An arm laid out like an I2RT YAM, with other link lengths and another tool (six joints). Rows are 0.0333 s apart.
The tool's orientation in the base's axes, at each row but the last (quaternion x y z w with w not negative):
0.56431, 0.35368, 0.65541, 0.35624
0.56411, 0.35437, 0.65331, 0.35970
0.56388, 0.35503, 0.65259, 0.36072
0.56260, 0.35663, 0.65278, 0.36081
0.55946, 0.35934, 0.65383, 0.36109
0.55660, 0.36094, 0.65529, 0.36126
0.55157, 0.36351, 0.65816, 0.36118
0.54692, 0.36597, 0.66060, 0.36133
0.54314, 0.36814, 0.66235, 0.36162
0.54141, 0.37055, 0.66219, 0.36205
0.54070, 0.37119, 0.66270, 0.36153
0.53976, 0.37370, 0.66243, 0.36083
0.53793, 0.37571, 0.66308, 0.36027
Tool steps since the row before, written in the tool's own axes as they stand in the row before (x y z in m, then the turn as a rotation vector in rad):
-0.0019, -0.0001, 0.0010, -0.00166, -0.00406, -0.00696
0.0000, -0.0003, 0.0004, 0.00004, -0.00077, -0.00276
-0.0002, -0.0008, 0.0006, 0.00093, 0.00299, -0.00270
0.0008, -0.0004, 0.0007, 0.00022, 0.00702, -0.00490
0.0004, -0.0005, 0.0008, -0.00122, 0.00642, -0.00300
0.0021, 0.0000, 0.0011, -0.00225, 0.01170, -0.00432
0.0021, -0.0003, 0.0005, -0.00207, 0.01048, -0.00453
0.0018, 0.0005, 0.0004, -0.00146, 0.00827, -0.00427
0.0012, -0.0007, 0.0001, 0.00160, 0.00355, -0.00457
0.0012, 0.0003, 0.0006, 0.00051, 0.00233, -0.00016
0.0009, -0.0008, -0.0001, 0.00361, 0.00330, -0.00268
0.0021, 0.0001, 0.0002, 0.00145, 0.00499, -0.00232
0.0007, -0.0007, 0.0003, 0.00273, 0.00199, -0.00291
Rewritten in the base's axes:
0.0012, -0.0015, -0.0009, -0.00645, 0.00015, -0.00511
0.0004, 0.0002, -0.0002, -0.00269, 0.00025, -0.00096
0.0007, 0.0002, -0.0007, -0.00299, -0.00080, 0.00275
0.0006, 0.0009, 0.0001, -0.00537, -0.00351, 0.00567
0.0008, 0.0006, -0.0002, -0.00329, -0.00435, 0.00469
0.0008, 0.0019, 0.0011, -0.00485, -0.00787, 0.00867
0.0002, 0.0020, 0.0008, -0.00499, -0.00715, 0.00765
0.0001, 0.0014, 0.0013, -0.00465, -0.00555, 0.00603
0.0000, 0.0014, -0.0001, -0.00502, -0.00069, 0.00322
0.0004, 0.0010, 0.0009, -0.00042, -0.00065, 0.00226
-0.0002, 0.0012, -0.0003, -0.00345, 0.00138, 0.00416
-0.0001, 0.0018, 0.0011, -0.00288, -0.00126, 0.00474
0.0002, 0.0010, -0.0003, -0.00345, 0.00117, 0.00257

